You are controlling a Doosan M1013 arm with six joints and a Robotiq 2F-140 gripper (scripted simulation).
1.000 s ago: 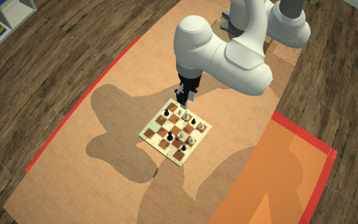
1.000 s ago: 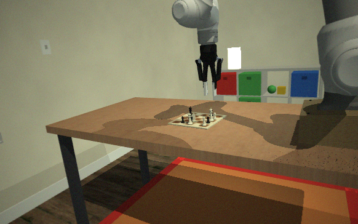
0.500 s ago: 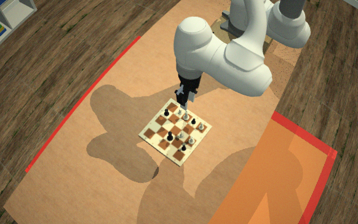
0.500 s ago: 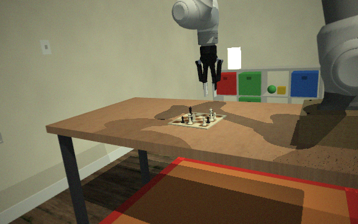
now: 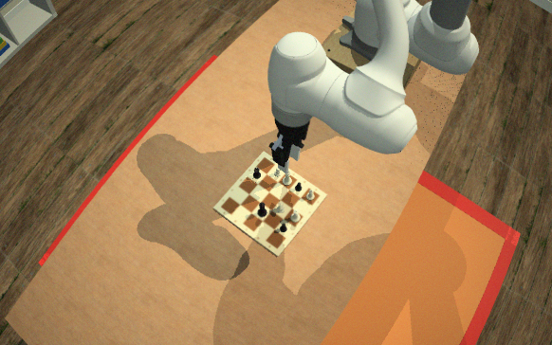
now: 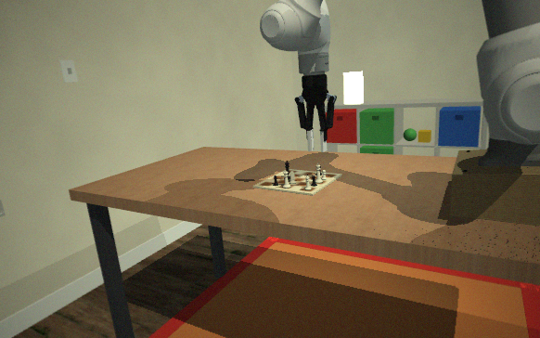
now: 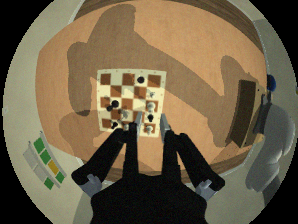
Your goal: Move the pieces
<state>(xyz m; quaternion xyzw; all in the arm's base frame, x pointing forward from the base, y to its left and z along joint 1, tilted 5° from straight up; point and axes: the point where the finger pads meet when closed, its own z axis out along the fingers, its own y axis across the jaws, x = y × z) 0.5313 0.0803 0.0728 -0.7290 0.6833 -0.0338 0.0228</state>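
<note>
Now: hand 10 cm above the white chess piece. Round my hand: small chessboard (7 cm ahead, 1 cm to the left, 14 cm below).
</note>
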